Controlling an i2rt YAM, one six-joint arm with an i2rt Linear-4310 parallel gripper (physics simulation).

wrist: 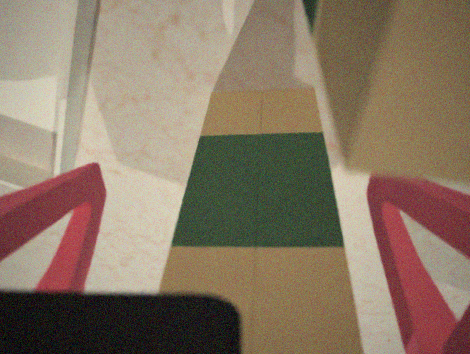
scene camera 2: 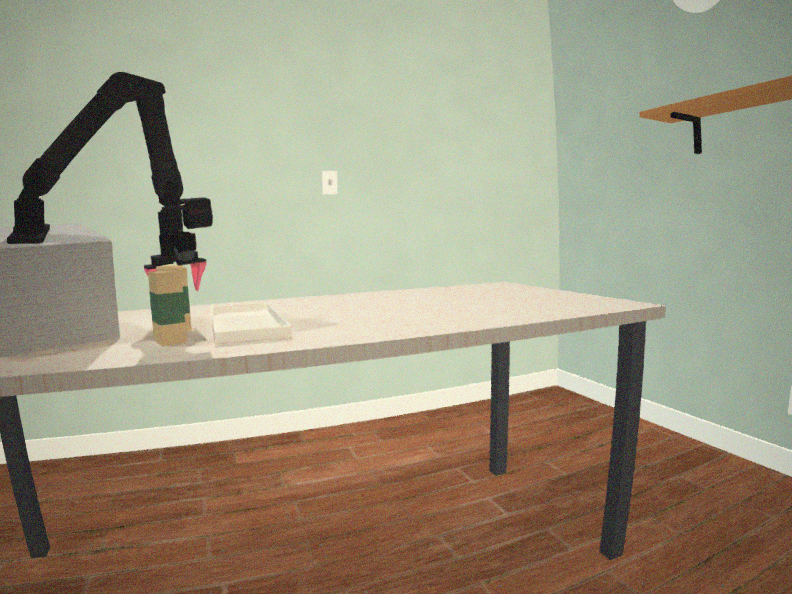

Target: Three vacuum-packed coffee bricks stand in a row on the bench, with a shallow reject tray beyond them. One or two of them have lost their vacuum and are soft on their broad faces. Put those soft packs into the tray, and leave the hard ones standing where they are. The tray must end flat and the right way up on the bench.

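A tan coffee pack with a green band stands upright between my gripper's open fingers, with a gap on each side in the wrist view. My gripper is open, pointing down, with its fingers at the packs' top height. A second tan pack is close beside the right finger at the upper right of the wrist view. In the scene view the upright packs overlap, so I cannot tell them apart or see all three. The white reject tray lies flat, right way up, beside the packs. Softness cannot be seen.
The pale bench carries the packs and tray. A grey block under the arm's base stands to the left of the packs in the scene view. A wooden shelf is on the far right wall.
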